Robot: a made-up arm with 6 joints.
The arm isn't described. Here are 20 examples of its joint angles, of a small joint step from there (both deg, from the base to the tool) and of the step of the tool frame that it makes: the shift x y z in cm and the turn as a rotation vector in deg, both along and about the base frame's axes.
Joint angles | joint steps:
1: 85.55 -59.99 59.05 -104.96 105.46 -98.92 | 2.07 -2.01 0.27 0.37 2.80 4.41
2: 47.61 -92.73 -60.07 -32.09 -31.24 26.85 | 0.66 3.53 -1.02 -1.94 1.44 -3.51
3: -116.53 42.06 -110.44 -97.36 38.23 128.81 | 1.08 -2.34 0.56 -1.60 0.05 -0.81
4: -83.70 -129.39 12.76 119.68 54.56 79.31 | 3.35 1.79 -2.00 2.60 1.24 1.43
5: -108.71 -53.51 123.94 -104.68 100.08 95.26 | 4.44 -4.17 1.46 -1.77 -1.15 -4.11
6: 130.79 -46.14 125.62 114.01 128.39 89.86 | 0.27 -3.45 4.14 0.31 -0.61 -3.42
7: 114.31 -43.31 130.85 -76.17 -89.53 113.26 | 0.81 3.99 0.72 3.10 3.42 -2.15
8: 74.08 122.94 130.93 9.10 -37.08 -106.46 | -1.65 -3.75 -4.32 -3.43 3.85 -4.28
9: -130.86 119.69 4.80 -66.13 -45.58 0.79 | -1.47 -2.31 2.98 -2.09 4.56 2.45
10: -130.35 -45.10 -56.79 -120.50 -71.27 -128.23 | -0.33 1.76 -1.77 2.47 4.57 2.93
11: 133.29 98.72 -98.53 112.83 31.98 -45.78 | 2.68 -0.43 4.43 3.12 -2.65 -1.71
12: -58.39 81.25 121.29 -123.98 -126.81 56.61 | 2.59 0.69 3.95 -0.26 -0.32 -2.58
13: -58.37 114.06 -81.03 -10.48 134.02 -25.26 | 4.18 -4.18 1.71 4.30 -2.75 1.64
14: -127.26 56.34 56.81 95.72 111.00 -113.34 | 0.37 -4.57 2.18 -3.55 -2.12 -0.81
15: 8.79 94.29 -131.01 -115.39 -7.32 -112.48 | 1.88 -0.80 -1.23 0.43 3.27 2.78
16: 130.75 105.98 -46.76 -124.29 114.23 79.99 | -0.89 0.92 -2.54 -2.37 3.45 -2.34
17: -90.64 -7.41 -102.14 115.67 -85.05 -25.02 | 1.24 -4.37 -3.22 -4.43 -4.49 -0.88
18: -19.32 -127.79 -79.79 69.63 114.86 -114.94 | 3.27 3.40 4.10 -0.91 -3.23 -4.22
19: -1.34 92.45 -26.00 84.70 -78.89 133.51 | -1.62 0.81 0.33 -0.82 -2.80 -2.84
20: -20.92 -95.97 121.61 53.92 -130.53 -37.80 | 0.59 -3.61 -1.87 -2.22 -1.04 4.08
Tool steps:
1: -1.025 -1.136 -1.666 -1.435 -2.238 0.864
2: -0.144 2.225 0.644 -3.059 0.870 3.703
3: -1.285 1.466 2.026 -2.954 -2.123 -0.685
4: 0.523 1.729 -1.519 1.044 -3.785 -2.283
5: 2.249 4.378 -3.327 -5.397 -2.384 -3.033
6: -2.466 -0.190 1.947 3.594 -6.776 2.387
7: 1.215 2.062 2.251 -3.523 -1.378 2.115
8: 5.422 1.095 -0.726 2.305 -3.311 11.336
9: 3.279 1.006 -1.326 2.869 -6.452 -2.638
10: 1.463 -2.206 -2.937 0.091 6.776 -2.247
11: 1.963 -3.110 -3.458 2.618 7.730 -3.970
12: 0.211 1.383 -0.880 1.233 -4.053 -1.832
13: 0.190 0.297 1.345 -2.047 -0.241 -1.430
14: -1.027 0.418 3.095 0.904 -4.483 1.229
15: 0.992 0.579 1.495 -1.098 -2.160 0.520
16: -0.638 1.164 0.413 1.047 -0.580 2.834
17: 1.712 2.609 1.857 -9.939 -0.282 -0.256
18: 4.424 -0.673 4.227 7.751 -4.233 -7.993
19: 0.093 -0.196 -1.637 -2.970 1.337 -1.458
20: -0.511 1.498 -2.550 -3.146 1.954 2.558
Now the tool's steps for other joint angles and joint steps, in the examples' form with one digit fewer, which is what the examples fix.
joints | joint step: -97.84 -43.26 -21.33 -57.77 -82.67 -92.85 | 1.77 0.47 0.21 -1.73 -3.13 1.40
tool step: 0.13 0.32 0.44 -1.10 -1.54 -3.73
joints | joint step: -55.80 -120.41 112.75 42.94 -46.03 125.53 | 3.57 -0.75 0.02 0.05 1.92 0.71
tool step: 0.42 1.33 0.22 -2.45 -0.08 -4.30
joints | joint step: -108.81 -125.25 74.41 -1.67 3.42 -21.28 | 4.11 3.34 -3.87 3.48 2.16 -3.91
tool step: -0.77 -0.89 4.56 2.73 -7.78 -2.47
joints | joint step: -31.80 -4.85 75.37 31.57 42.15 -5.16 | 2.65 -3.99 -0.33 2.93 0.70 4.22
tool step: -1.28 0.73 1.67 0.33 4.24 -1.03
